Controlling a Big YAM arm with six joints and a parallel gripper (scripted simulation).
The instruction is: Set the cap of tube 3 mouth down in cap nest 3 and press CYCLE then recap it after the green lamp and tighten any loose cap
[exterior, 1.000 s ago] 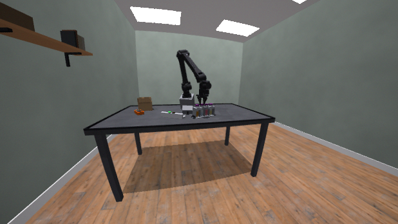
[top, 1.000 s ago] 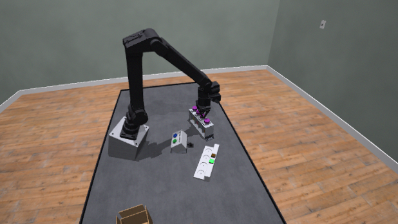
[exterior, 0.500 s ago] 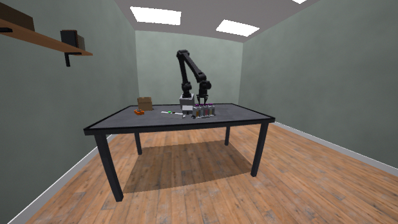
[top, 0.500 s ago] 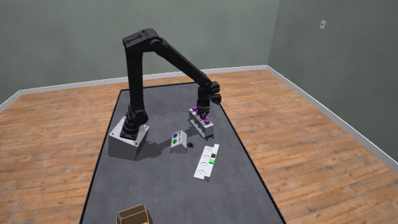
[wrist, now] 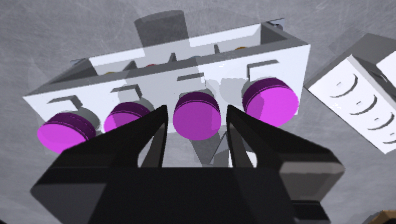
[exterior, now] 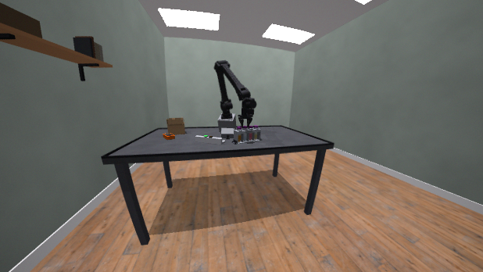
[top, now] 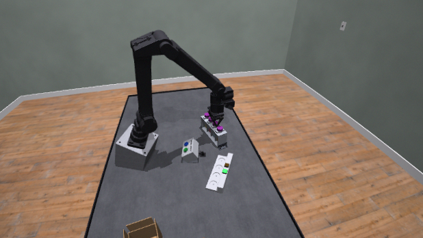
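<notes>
Now: hand right at the cap. Also, from my hand: blue key (170 mm behind, 110 mm to the right, 50 mm below); key housing (160 mm behind, 130 mm to the right, 70 mm below); green key (180 mm behind, 150 mm to the right, 50 mm below).
</notes>
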